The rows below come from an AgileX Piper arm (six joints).
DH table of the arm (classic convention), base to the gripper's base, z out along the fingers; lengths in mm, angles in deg. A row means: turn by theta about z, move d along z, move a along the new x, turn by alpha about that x. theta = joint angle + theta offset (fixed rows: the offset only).
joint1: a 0  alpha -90  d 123  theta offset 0
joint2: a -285.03  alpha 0  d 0  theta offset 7.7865
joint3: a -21.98  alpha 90  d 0  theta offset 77.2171
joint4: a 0  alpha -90  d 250.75  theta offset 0
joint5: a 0  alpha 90  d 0  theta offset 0
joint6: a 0  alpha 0  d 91  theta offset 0
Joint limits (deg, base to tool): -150..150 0..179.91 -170..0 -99.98..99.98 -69.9..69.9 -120..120
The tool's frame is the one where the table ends.
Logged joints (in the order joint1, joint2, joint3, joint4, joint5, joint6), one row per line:
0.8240, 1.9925, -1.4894, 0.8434, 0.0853, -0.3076
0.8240, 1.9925, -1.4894, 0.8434, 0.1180, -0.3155
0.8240, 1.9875, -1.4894, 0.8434, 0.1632, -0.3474
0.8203, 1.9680, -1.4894, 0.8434, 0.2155, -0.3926
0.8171, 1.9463, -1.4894, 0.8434, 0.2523, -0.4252
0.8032, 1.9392, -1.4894, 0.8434, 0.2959, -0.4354
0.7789, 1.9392, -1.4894, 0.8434, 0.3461, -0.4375
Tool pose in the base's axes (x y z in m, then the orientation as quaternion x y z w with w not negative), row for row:
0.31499, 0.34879, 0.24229, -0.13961, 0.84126, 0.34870, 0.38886
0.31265, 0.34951, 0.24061, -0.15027, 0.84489, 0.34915, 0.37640
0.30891, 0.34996, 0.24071, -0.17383, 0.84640, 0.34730, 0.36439
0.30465, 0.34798, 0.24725, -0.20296, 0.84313, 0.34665, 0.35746
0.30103, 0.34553, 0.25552, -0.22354, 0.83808, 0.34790, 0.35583
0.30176, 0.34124, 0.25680, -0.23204, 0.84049, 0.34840, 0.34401
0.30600, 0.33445, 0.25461, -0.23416, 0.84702, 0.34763, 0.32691
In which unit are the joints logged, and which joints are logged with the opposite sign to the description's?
The joints are logged in radians. Opposite sign: none.
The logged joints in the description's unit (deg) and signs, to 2 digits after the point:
47.21, 114.16, -85.34, 48.32, 4.89, -17.62
47.21, 114.16, -85.34, 48.32, 6.76, -18.08
47.21, 113.88, -85.34, 48.32, 9.35, -19.90
47.00, 112.76, -85.34, 48.32, 12.35, -22.49
46.82, 111.51, -85.34, 48.32, 14.46, -24.36
46.02, 111.11, -85.34, 48.32, 16.95, -24.95
44.63, 111.11, -85.34, 48.32, 19.83, -25.07

